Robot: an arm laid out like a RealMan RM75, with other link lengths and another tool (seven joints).
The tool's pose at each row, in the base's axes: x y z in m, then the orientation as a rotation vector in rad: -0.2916 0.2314 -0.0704 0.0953 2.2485 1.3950; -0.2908 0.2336 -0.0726 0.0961 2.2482 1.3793; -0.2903 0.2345 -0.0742 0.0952 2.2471 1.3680; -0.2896 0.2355 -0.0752 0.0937 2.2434 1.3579; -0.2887 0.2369 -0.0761 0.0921 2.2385 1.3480; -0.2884 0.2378 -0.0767 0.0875 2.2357 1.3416; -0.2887 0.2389 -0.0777 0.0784 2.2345 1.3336; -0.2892 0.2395 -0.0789 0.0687 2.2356 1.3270; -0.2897 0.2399 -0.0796 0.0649 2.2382 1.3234; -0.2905 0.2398 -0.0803 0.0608 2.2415 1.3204
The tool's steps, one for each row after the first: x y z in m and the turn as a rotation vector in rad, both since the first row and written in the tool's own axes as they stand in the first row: 0.0008 -0.0010 0.0030 0.0093 -0.0067 -0.0060; 0.0012 -0.0020 0.0045 0.0154 -0.0116 -0.0115; 0.0013 -0.0026 0.0060 0.0196 -0.0178 -0.0178; 0.0012 -0.0028 0.0078 0.0233 -0.0249 -0.0245; 0.0015 -0.0030 0.0089 0.0251 -0.0279 -0.0309; 0.0024 -0.0033 0.0101 0.0278 -0.0286 -0.0402; 0.0035 -0.0039 0.0108 0.0304 -0.0268 -0.0485; 0.0043 -0.0042 0.0111 0.0329 -0.0248 -0.0515; 0.0052 -0.0047 0.0110 0.0353 -0.0219 -0.0541
